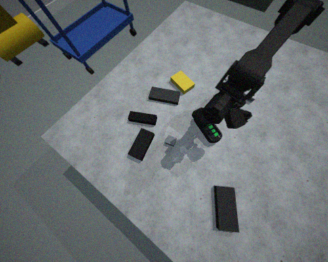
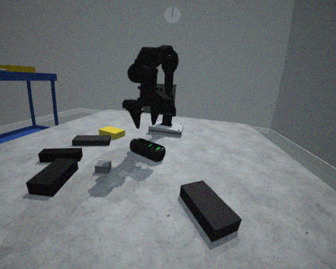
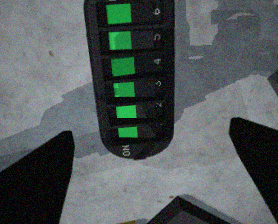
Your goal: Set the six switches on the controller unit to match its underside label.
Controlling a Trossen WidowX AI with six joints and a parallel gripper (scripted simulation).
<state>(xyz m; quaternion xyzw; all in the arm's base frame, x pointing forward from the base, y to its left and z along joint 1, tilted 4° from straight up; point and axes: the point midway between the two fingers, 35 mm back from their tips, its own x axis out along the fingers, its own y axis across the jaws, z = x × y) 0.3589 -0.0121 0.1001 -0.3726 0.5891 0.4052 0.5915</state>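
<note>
The grey cube is 15 cm ahead of my gripper tip, 9 cm to the right of it and 11 cm below it. From my gripper tip the other things lie so: yellow block: 14 cm behind, 24 cm to the right, 10 cm below; dark block: 23 cm ahead, 23 cm to the left, 10 cm below.
</note>
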